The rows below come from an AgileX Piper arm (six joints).
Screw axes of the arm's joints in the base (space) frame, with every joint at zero. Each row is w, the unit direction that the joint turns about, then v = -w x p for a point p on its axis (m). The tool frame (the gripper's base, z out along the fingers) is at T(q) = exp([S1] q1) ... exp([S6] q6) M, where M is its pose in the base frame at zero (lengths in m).
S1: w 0 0 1 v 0 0 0
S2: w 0 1 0 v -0.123 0 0
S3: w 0 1 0 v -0.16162 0 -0.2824
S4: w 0.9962 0 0.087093 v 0 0.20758 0
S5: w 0 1 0 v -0.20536 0 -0.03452
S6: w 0.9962 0 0.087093 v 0 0.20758 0
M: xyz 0.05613 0 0.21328 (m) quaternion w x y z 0.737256 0 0.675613 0
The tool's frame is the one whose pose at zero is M.
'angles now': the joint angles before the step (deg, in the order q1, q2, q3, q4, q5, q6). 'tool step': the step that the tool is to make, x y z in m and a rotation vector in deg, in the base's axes. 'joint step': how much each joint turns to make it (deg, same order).
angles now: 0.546, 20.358, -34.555, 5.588, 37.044, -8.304
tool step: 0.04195, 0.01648, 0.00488, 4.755, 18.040, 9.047
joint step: -0.008, 15.387, -7.374, 12.775, 11.340, -7.636
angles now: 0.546, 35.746, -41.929, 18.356, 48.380, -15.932
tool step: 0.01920, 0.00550, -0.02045, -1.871, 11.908, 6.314
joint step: 0.003, 7.455, -0.127, 2.687, 6.525, -5.795
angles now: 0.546, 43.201, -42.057, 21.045, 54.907, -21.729
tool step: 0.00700, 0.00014, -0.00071, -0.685, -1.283, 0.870
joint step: -0.002, 1.314, 0.001, 0.661, -2.082, -2.219
